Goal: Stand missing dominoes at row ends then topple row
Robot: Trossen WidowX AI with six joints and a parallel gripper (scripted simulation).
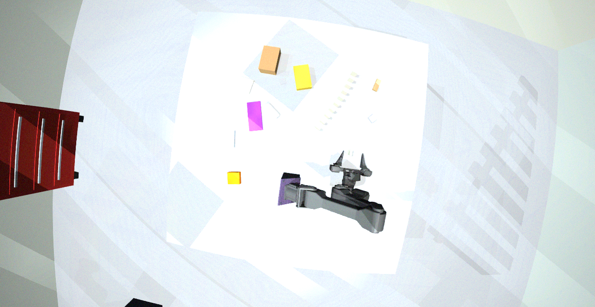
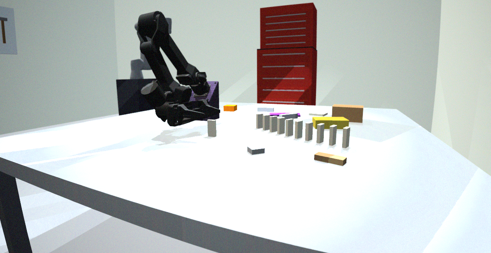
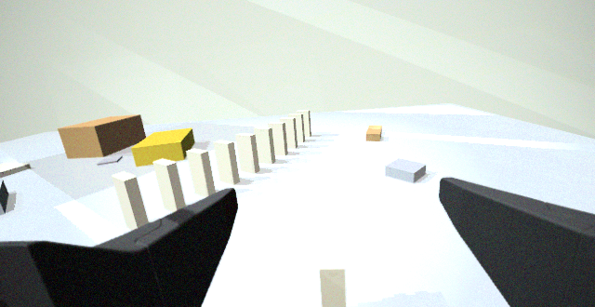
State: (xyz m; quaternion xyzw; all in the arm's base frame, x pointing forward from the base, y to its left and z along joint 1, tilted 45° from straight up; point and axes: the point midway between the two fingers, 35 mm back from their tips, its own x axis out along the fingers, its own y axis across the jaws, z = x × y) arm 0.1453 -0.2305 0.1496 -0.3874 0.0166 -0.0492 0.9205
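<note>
The grey block is 170 mm ahead of my gripper tip, 110 mm to the right of it and 70 mm below it. Round my gripper tip: yellow block: 340 mm ahead, 250 mm to the left, 60 mm below; magenta slab: 140 mm ahead, 470 mm to the left, 70 mm below; brown block: 340 mm ahead, 120 mm to the right, 70 mm below.
</note>
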